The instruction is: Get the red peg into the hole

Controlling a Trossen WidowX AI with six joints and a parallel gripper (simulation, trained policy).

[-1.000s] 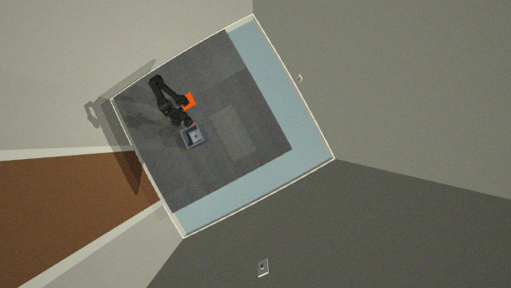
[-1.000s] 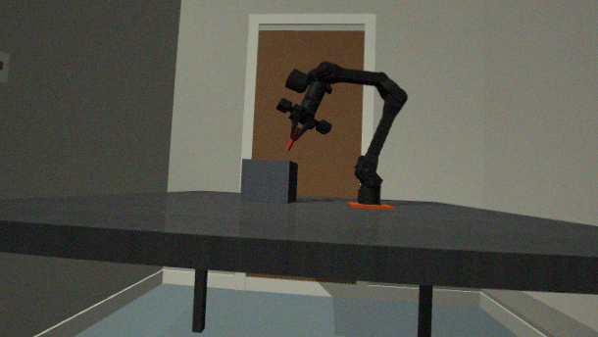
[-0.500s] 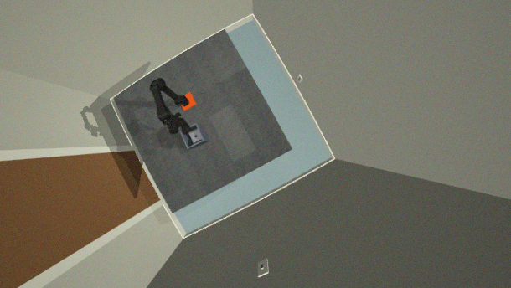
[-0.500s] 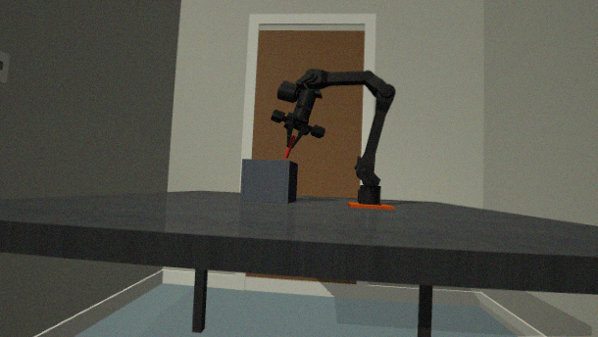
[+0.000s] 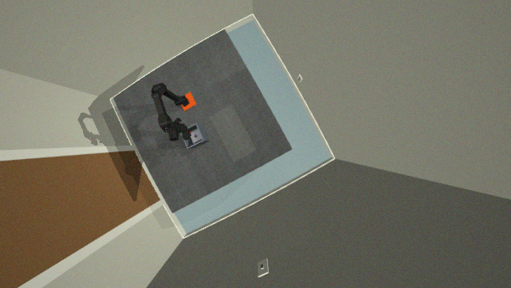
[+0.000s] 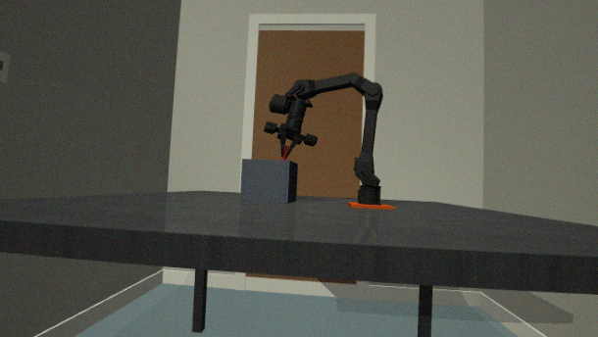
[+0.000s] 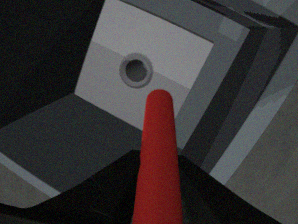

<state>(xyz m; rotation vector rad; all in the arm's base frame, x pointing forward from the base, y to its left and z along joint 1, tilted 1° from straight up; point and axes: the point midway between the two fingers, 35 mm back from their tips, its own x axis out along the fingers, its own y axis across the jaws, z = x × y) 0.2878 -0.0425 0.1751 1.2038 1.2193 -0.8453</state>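
The plate lies 110 mm below my gripper tip, 40 mm ahead of it and 10 mm to the right of it. Also, from my gripper tip: red peg 10 mm to the right.
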